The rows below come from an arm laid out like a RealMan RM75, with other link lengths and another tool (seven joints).
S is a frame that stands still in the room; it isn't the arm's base.
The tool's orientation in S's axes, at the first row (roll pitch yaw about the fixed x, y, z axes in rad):
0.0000, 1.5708, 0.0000
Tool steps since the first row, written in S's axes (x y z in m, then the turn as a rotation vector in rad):
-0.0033, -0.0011, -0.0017, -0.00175, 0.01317, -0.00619
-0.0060, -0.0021, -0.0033, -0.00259, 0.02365, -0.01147
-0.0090, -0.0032, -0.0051, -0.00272, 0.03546, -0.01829
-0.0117, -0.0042, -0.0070, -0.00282, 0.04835, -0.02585
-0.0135, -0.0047, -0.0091, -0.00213, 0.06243, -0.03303
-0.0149, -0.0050, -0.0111, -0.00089, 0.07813, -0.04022
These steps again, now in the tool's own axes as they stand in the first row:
0.0017, -0.0011, -0.0033, 0.00619, 0.01317, -0.00175
0.0033, -0.0021, -0.0060, 0.01147, 0.02365, -0.00259
0.0051, -0.0032, -0.0090, 0.01829, 0.03546, -0.00272
0.0070, -0.0042, -0.0117, 0.02585, 0.04835, -0.00282
0.0091, -0.0047, -0.0135, 0.03303, 0.06243, -0.00213
0.0111, -0.0050, -0.0149, 0.04022, 0.07813, -0.00089

